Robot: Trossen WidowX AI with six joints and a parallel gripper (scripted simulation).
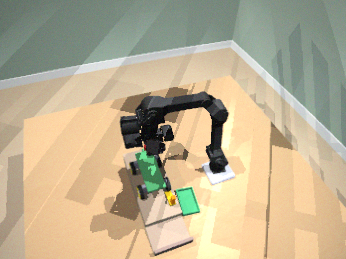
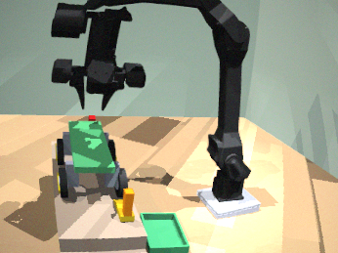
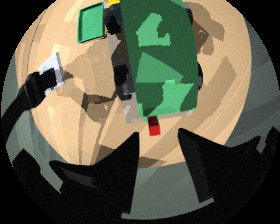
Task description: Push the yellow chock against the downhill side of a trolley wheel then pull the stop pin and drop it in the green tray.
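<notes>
Right now the red-headed stop pin is 6 cm below my gripper tip and 3 cm to the right of it. From my gripper tip the other things lie so: trolley 9 cm to the left, 8 cm below; chock 18 cm to the left, 11 cm below, 7 cm behind.
</notes>
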